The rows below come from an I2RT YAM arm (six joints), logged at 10 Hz.
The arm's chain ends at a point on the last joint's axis. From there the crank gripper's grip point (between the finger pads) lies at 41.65 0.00 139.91 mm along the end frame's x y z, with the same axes.
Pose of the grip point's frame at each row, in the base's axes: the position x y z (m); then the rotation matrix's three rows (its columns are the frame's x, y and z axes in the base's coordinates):
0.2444 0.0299 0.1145; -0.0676 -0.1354 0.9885; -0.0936 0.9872 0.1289; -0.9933 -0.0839 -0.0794
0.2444 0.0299 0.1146; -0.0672 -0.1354 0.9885; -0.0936 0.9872 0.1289; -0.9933 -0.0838 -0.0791
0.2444 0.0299 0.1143; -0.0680 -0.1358 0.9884; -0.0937 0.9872 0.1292; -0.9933 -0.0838 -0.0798
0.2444 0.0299 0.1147; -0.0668 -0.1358 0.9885; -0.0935 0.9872 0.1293; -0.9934 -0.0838 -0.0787
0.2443 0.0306 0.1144; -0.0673 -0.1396 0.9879; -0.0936 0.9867 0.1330; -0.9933 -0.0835 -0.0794
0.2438 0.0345 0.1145; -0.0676 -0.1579 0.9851; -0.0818 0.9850 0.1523; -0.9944 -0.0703 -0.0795
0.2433 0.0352 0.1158; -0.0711 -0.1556 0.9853; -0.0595 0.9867 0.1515; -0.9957 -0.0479 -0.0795
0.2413 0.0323 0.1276; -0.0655 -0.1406 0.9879; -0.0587 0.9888 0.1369; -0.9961 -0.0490 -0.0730
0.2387 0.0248 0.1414; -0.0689 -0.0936 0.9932; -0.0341 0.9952 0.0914; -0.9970 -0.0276 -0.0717
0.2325 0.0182 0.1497; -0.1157 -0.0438 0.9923; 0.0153 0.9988 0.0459; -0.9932 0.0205 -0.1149
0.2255 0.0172 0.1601; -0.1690 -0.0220 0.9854; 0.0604 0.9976 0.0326; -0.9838 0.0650 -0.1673
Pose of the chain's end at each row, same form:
0.1089 0.0158 0.1670; -0.0676 -0.1354 0.9885; -0.0936 0.9872 0.1289; -0.9933 -0.0839 -0.0794
0.1089 0.0158 0.1670; -0.0672 -0.1354 0.9885; -0.0936 0.9872 0.1289; -0.9933 -0.0838 -0.0791
0.1089 0.0157 0.1668; -0.0680 -0.1358 0.9884; -0.0937 0.9872 0.1292; -0.9933 -0.0838 -0.0798
0.1089 0.0157 0.1671; -0.0668 -0.1358 0.9885; -0.0935 0.9872 0.1293; -0.9934 -0.0838 -0.0787
0.1089 0.0159 0.1669; -0.0673 -0.1396 0.9879; -0.0936 0.9867 0.1330; -0.9933 -0.0835 -0.0794
0.1088 0.0166 0.1670; -0.0676 -0.1579 0.9851; -0.0818 0.9850 0.1523; -0.9944 -0.0703 -0.0795
0.1084 0.0165 0.1684; -0.0711 -0.1556 0.9853; -0.0595 0.9867 0.1515; -0.9957 -0.0479 -0.0795
0.1058 0.0156 0.1793; -0.0655 -0.1406 0.9879; -0.0587 0.9888 0.1369; -0.9961 -0.0490 -0.0730
0.1026 0.0134 0.1930; -0.0689 -0.0936 0.9932; -0.0341 0.9952 0.0914; -0.9970 -0.0276 -0.0717
0.0985 0.0111 0.2071; -0.1157 -0.0438 0.9923; 0.0153 0.9988 0.0459; -0.9932 0.0205 -0.1149
0.0947 0.0101 0.2245; -0.1690 -0.0220 0.9854; 0.0604 0.9976 0.0326; -0.9838 0.0650 -0.1673

